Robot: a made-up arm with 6 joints.
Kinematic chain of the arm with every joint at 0, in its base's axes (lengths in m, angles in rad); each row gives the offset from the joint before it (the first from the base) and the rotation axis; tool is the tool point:
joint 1: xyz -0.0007 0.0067 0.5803 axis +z
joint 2: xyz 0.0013 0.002 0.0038 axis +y
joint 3: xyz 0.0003 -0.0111 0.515 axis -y
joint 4: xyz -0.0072 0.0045 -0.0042 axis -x
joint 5: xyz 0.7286 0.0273 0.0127 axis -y
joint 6: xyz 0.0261 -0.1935 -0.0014 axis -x
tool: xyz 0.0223 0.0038 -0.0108
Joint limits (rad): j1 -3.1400..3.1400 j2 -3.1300..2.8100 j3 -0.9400..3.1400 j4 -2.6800..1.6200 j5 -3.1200..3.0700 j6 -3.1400..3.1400
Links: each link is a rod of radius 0.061 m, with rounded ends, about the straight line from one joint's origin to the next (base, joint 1, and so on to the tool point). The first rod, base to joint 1, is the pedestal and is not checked.
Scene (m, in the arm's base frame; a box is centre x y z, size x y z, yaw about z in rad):
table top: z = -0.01
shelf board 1: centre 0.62 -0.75 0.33 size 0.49 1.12 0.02 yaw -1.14
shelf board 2: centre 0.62 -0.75 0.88 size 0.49 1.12 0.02 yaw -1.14
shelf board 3: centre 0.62 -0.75 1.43 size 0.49 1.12 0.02 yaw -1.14
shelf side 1: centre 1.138 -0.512 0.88 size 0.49 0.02 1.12 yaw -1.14
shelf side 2: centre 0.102 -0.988 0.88 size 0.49 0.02 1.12 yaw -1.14
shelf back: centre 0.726 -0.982 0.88 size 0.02 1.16 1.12 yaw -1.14
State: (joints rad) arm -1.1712 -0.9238 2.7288 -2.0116 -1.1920 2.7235
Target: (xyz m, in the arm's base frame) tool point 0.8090 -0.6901 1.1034
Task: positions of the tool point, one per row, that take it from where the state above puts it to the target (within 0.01 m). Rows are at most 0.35 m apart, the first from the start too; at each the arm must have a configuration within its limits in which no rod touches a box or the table.
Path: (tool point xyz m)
1: -0.4348 1.0652 0.9790
2: -0.4580 0.9408 1.2873
3: -0.4075 0.7372 1.5448
4: -0.2830 0.4888 1.7184
5: -0.0986 0.2352 1.7867
6: 0.1184 0.0133 1.7432
7: 0.3324 -0.1487 1.5974
8: 0.5059 -0.2364 1.3726
9: 0.6067 -0.2500 1.1034
10: 0.6800 -0.3498 1.1369
11: 0.7409 -0.4595 1.1475
12: 0.7851 -0.5747 1.1358
13: 0.8090 -0.6901 1.1034

